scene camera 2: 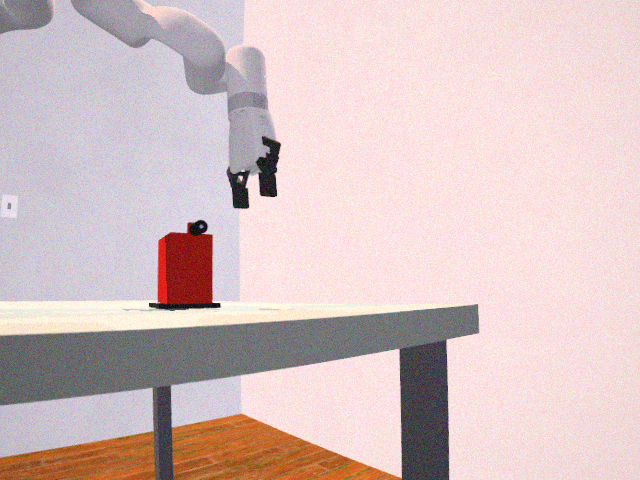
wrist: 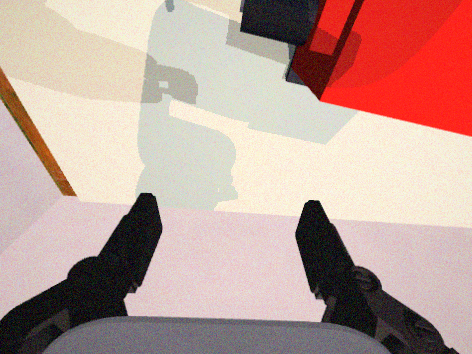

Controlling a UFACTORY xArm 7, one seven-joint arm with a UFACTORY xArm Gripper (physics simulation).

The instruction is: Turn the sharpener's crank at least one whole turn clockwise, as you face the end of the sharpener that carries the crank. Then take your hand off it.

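Places are measured from the arm's base along level axes (x up, y ahead, z left), in centimetres.
Where they show: gripper, fingertip midpoint: (scene camera 2: 254, 202) (wrist: 230, 214).
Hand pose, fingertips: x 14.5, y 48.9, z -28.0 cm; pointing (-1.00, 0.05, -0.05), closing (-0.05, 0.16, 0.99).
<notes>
Things, the pixels of their top centre, and the offset from my fingertips. "pt": a spot on its surface instead.
- sharpener, surface spot: (wrist: 410, 65) pt dy -6.1, dx -5.4, dz +10.9 cm
- crank's black knob, middle of its top: (wrist: 279, 13) (scene camera 2: 198, 221) dy -9.2, dx -4.0, dz +3.2 cm
The sharpener (scene camera 2: 188, 268) (wrist: 410, 65) is a red box standing upright on a thin black base on the table. Its crank's black knob (scene camera 2: 198, 227) (wrist: 280, 19) is at the top of the box in the scene view; in the wrist view it is cut off by the top edge, beside the red body. My gripper (scene camera 2: 254, 196) (wrist: 230, 214) is open and empty. In the scene view it hangs above and to the right of the knob, apart from it. The red face hides most of the sharpener's back side in the scene view.
The table (scene camera 2: 310, 338) (wrist: 410, 170) has a thick grey edge and carries the sharpener; its right corner shows in the scene view. Shadows of the arm and sharpener fall on the pale top. A pink wall (scene camera 2: 465, 155) and a bluish wall (scene camera 2: 103, 155) stand behind.
</notes>
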